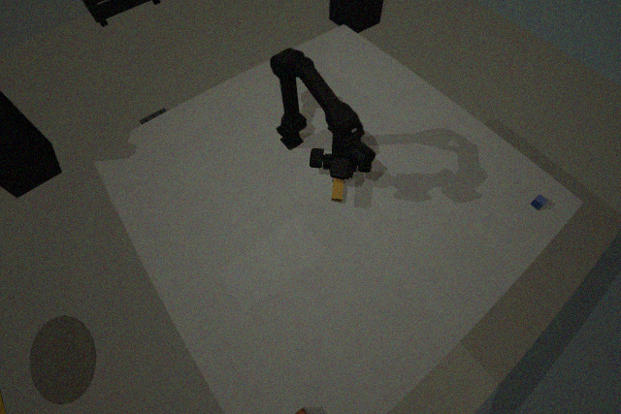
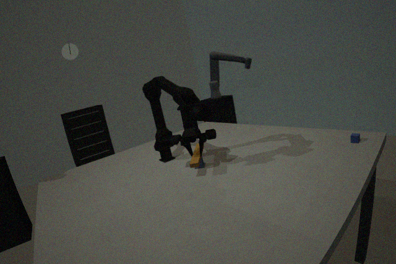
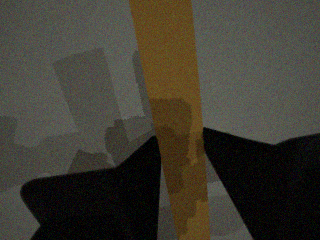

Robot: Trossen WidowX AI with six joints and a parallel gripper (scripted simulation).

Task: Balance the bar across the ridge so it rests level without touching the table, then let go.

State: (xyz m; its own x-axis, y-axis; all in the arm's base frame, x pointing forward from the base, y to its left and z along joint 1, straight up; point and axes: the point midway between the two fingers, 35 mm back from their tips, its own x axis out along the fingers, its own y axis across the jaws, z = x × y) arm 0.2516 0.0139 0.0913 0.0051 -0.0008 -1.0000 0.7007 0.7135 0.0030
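The yellow-orange bar lies 20 mm behind my gripper tip and 20 mm to the left of it. The rest, counted from my gripper tip: blue cube (490 mm ahead, 490 mm to the left, 40 mm below).
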